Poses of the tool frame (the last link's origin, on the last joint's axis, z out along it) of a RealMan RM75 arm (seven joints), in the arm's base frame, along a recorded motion.
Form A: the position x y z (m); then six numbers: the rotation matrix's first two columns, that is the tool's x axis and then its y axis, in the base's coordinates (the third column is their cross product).
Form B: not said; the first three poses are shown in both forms.
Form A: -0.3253, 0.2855, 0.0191, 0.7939, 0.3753, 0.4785, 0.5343, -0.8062, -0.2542
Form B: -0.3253, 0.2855, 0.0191; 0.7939, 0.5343, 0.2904; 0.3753, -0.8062, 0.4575; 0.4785, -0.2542, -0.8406
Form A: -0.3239, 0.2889, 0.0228, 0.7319, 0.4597, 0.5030, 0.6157, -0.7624, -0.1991
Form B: -0.3239, 0.2889, 0.0228; 0.7319, 0.6157, 0.2920; 0.4597, -0.7624, 0.4554; 0.5030, -0.1991, -0.8410
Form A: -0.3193, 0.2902, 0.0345, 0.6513, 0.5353, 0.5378, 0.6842, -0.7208, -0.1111
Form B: -0.3193, 0.2902, 0.0345; 0.6513, 0.6842, 0.3282; 0.5353, -0.7208, 0.4403; 0.5378, -0.1111, -0.8357
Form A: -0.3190, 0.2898, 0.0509, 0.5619, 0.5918, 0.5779, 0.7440, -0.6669, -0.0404
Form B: -0.3190, 0.2898, 0.0509; 0.5619, 0.7440, 0.3615; 0.5918, -0.6669, 0.4527; 0.5779, -0.0404, -0.8150
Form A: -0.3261, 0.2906, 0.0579, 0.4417, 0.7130, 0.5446, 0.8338, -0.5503, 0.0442
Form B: -0.3261, 0.2906, 0.0579; 0.4417, 0.8338, 0.3312; 0.7130, -0.5503, 0.4346; 0.5446, 0.0442, -0.8376
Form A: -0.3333, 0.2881, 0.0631, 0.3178, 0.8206, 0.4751, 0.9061, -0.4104, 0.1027
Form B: -0.3333, 0.2881, 0.0631; 0.3178, 0.9061, 0.2793; 0.8206, -0.4104, 0.3979; 0.4751, 0.1027, -0.8740
